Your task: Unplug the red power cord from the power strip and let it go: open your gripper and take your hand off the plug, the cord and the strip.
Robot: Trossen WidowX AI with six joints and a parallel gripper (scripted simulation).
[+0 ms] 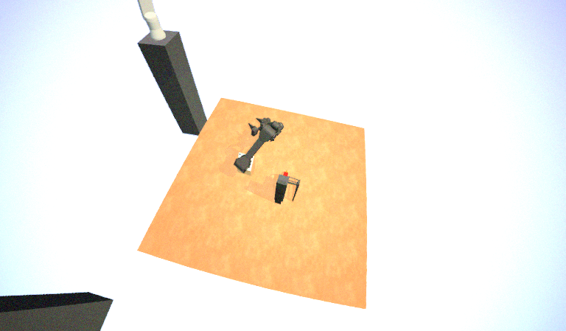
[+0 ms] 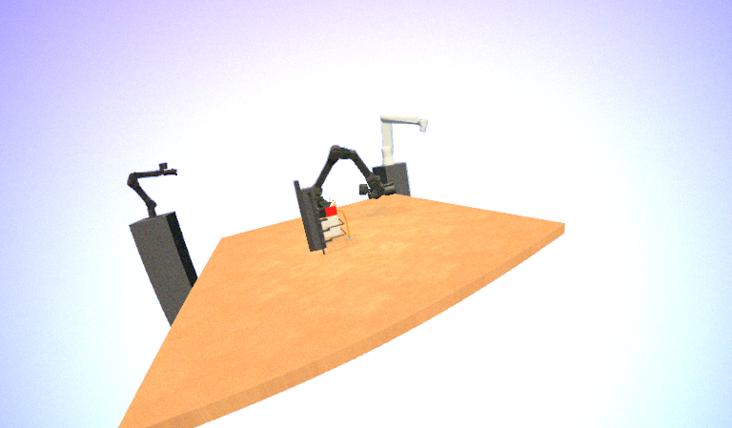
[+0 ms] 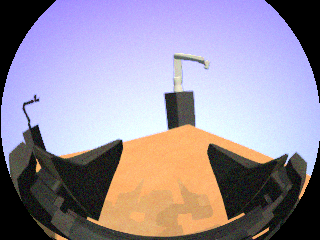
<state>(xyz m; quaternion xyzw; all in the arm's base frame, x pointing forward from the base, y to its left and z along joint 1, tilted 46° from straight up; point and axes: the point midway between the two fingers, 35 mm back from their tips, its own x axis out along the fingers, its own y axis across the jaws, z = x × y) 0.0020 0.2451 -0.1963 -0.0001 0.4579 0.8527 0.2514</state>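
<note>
Now: the red plug 300 mm ahead of my gripper tip, 410 mm to the right of it and 10 mm above it.
</note>
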